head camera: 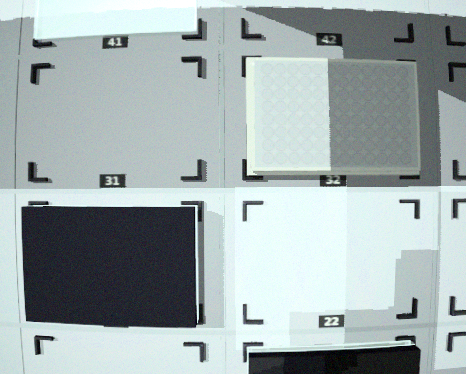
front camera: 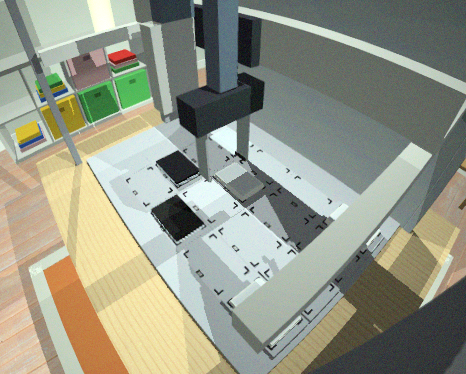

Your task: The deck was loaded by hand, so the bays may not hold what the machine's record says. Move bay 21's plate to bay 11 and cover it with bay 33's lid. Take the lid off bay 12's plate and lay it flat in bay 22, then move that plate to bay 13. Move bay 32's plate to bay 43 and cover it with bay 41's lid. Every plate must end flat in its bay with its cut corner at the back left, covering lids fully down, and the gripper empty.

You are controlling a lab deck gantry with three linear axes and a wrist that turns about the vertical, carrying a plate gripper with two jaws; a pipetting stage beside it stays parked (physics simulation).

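Pixels of known places: gripper, between the fingertips: (front camera: 224, 166); robot's base, origin of its link: (front camera: 127, 180).
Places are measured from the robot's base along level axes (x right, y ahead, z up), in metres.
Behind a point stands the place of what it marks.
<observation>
A pale plate (front camera: 240, 181) @(z 0.014, x -0.253, y 0.240 m) (head camera: 333, 116) @(z 0.014, x -0.255, y 0.225 m) with faint round wells lies in bay 32, half in shadow. A black-topped plate (front camera: 177, 168) @(z 0.017, x -0.142, y 0.077 m) (head camera: 110, 265) @(z 0.017, x -0.151, y 0.068 m) is in bay 21. Another black-topped plate (front camera: 178, 218) @(z 0.017, x -0.042, y 0.239 m) (head camera: 334, 362) @(z 0.017, x -0.080, y 0.226 m) is in bay 12, cut off by the lower edge in the head view. A thin pale lid (head camera: 115, 19) @(z 0.008, x -0.332, y 0.067 m) lies at bay 41, partly out of the head view. Bay 22 (head camera: 331, 321) @(z 0.000, x -0.104, y 0.228 m) shows no plate or lid. My gripper (front camera: 225, 168) @(z 0.158, x -0.160, y 0.285 m) is open, jaws apart with no object between them, above the deck near bays 31 and 32. It does not show in the head view.
A grey beam (front camera: 332, 240) @(z 0.400, x -0.009, y 0.617 m) crosses the deck's right side. Pale pieces (front camera: 250, 291) @(z 0.029, x -0.047, y 0.506 m) (front camera: 340, 210) @(z 0.029, x -0.376, y 0.504 m) show partly behind it. A grey column (front camera: 172, 65) @(z 0.380, x -0.119, y 0.183 m) stands at the back left. A shelf unit with coloured boxes is beyond the table.
</observation>
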